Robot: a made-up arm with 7 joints.
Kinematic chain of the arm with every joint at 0, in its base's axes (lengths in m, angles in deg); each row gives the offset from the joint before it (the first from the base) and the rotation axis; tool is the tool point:
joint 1: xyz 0 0 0 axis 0 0.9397 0.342
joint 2: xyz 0 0 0 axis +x
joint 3: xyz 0 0 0 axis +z
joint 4: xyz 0.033 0 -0.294 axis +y
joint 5: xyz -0.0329 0 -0.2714 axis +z
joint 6: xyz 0 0 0 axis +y
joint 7: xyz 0 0 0 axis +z
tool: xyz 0 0 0
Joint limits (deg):
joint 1: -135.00..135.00
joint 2: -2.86..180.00
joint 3: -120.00..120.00
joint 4: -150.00..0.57
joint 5: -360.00..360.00
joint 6: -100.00..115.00
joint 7: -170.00..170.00
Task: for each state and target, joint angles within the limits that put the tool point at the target. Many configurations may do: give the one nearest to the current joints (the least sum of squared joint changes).
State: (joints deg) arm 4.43 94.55 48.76 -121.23 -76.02 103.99 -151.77
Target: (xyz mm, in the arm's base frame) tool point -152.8 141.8 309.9
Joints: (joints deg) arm -33.81 107.32 88.44 -111.41 -76.02 103.99 -151.77
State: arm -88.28 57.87 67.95 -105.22 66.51 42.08 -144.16
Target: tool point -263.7 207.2 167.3
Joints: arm -92.47 104.76 70.88 -111.06 66.51 42.08 -144.16
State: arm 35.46 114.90 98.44 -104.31 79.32 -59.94 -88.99
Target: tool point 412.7 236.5 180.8
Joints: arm 70.08 134.49 77.78 -66.61 79.32 -59.94 -88.99
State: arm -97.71 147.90 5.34 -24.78 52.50 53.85 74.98
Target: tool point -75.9 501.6 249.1
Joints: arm -115.46 123.62 -45.47 -27.03 52.50 53.85 74.98
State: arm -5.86 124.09 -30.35 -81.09 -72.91 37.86 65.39
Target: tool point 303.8 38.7 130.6
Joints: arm 11.11 159.36 9.55 -121.85 -72.91 37.86 65.39
